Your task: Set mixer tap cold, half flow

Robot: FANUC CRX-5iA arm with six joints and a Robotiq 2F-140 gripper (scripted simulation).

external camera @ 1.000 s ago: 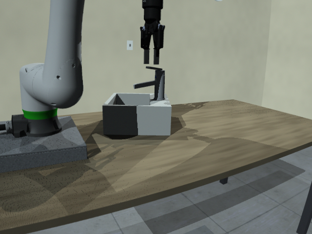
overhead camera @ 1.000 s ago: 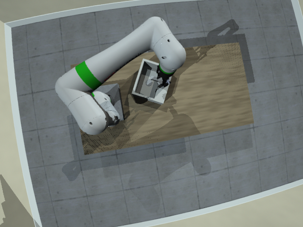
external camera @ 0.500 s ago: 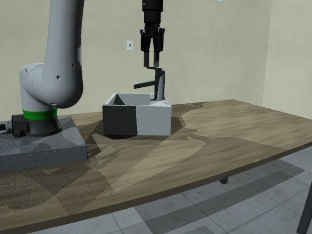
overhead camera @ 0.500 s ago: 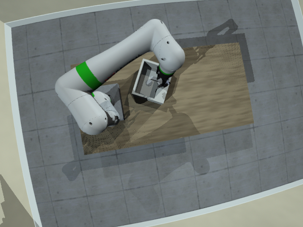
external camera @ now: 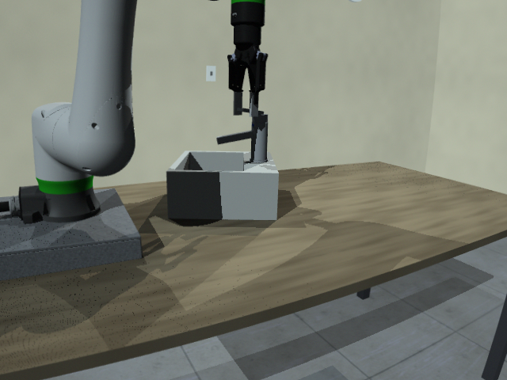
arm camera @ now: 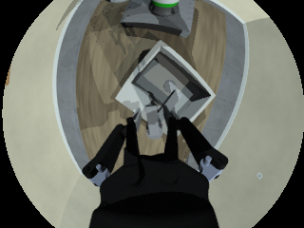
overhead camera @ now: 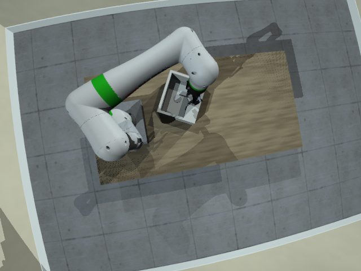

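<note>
Now: the lever 2 cm ahead of my hand, 1 cm to the left of it and 2 cm below it. From my hand the other things lie so: basin (4 cm behind, 7 cm to the left, 26 cm below).
</note>
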